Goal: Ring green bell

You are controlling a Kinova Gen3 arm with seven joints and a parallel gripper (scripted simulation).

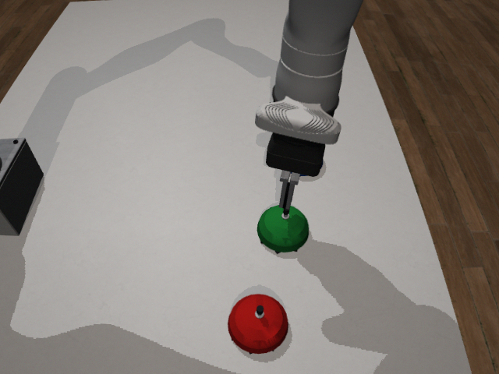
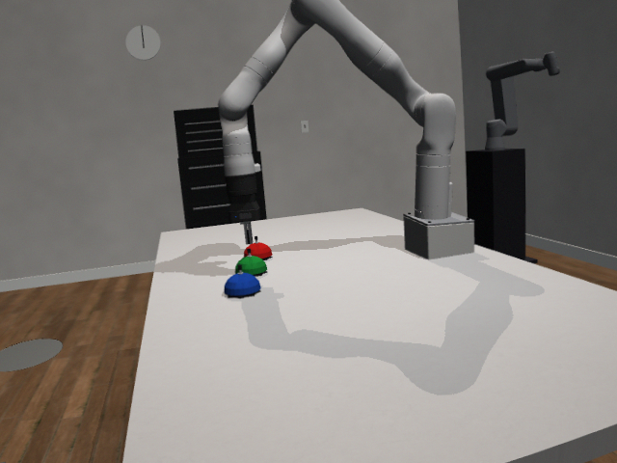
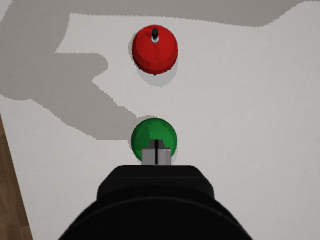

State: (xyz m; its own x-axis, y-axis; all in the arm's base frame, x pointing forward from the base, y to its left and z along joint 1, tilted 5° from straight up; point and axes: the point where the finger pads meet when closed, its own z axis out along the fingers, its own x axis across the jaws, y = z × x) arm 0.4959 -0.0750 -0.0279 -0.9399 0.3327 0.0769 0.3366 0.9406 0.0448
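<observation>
Right now the green bell is 6 cm below my hand. Also, from my hand: blue bell: 6 cm ahead, 15 cm to the left, 6 cm below; then red bell: 5 cm behind, 16 cm to the right, 6 cm below.
</observation>
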